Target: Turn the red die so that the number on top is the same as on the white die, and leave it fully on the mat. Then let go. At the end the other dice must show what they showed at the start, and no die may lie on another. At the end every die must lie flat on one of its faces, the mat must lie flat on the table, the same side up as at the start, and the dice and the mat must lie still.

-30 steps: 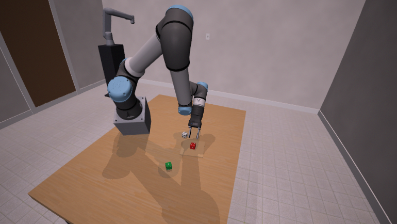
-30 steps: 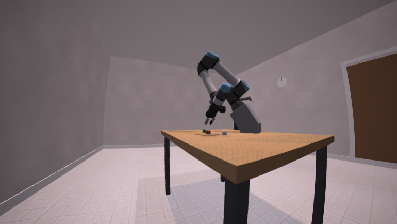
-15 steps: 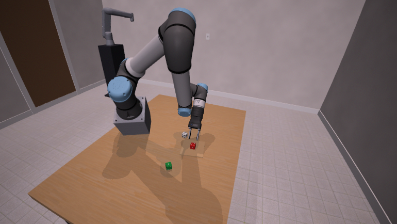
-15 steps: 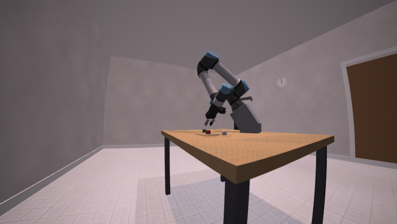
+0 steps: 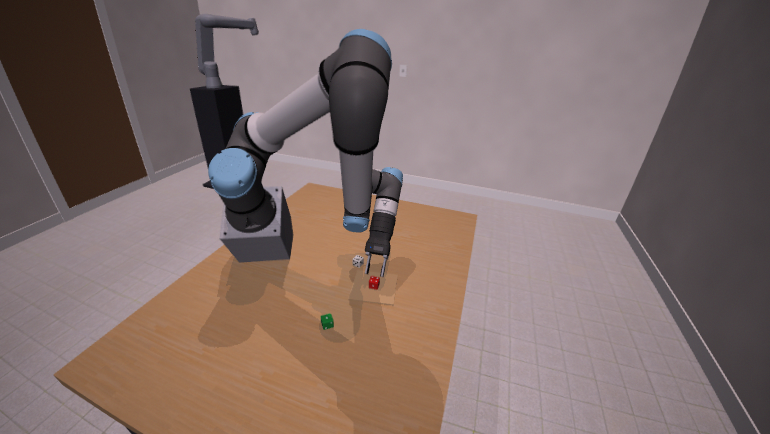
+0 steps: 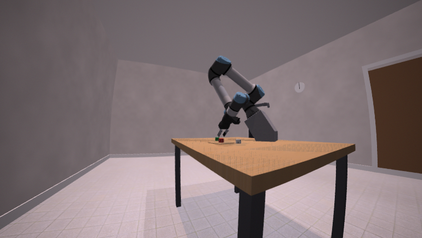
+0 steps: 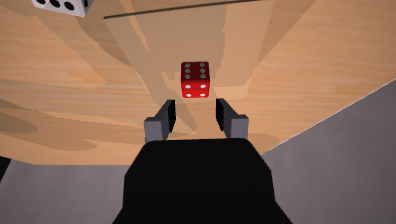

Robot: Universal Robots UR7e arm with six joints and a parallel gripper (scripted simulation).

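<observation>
My hand is 1 cm to the left of the red die and 5 cm above it. Round my hand: white die: 9 cm behind, 8 cm to the left, 5 cm below; green die: 6 cm behind, 20 cm to the right, 5 cm below; tan mat: 1 cm to the right, 6 cm below.
</observation>
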